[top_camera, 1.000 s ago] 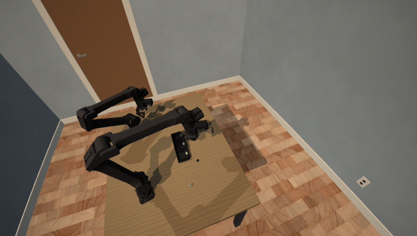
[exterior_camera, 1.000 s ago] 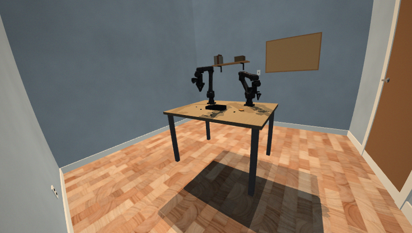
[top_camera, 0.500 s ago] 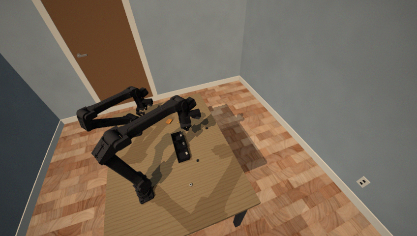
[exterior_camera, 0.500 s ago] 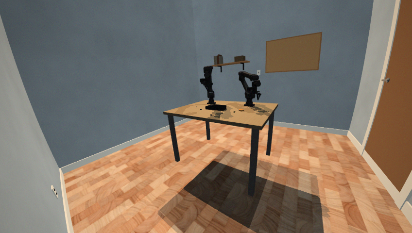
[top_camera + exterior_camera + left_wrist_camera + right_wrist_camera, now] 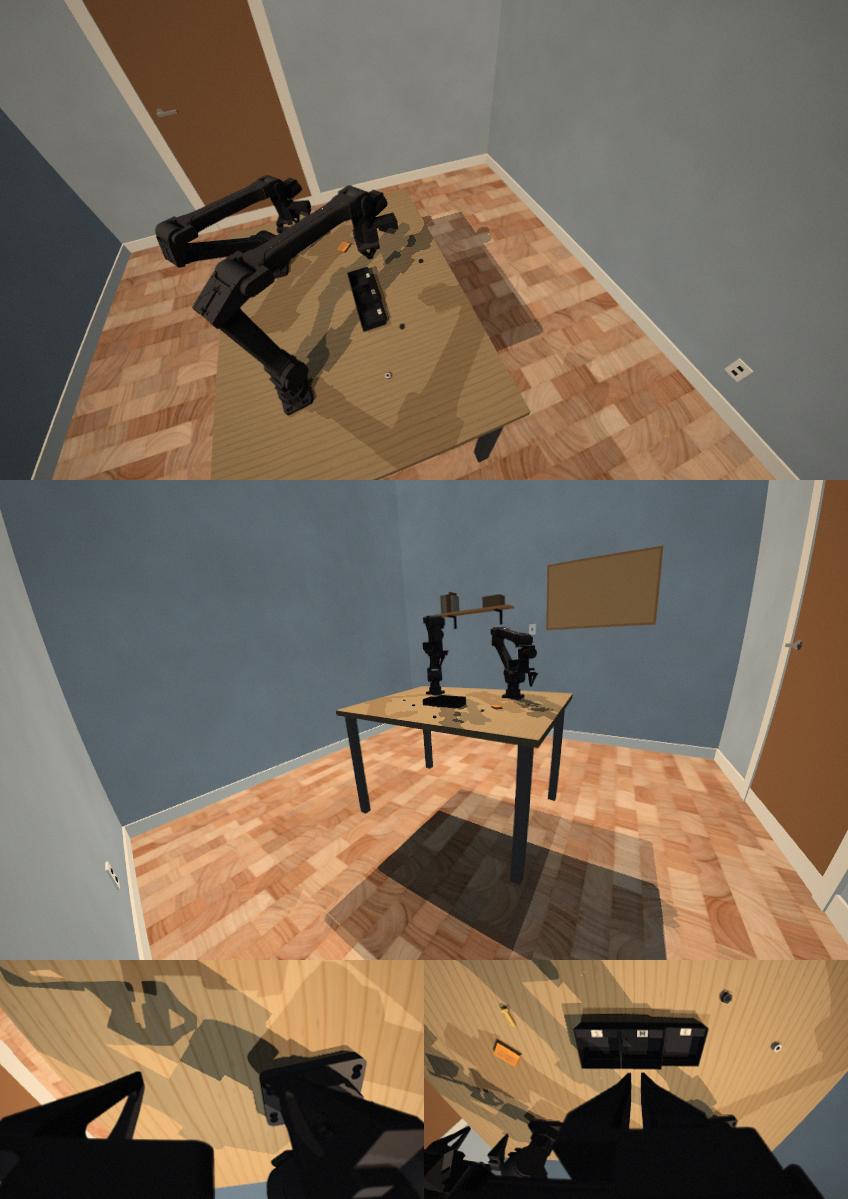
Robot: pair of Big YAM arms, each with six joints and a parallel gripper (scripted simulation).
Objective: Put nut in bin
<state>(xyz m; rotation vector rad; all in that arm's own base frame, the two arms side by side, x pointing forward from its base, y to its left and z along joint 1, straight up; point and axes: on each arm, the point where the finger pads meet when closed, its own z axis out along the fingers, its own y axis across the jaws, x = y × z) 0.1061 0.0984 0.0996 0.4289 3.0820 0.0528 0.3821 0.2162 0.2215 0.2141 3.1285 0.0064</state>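
Right now the black bin strip is 50 mm behind my right hand, 10 mm to the right of it and 200 mm below it. Round my right hand: silver nut 70 mm behind, 320 mm to the right, 220 mm below; small bolt 20 mm ahead, 260 mm to the left, 220 mm below; orange block 70 mm behind, 310 mm to the left, 220 mm below.
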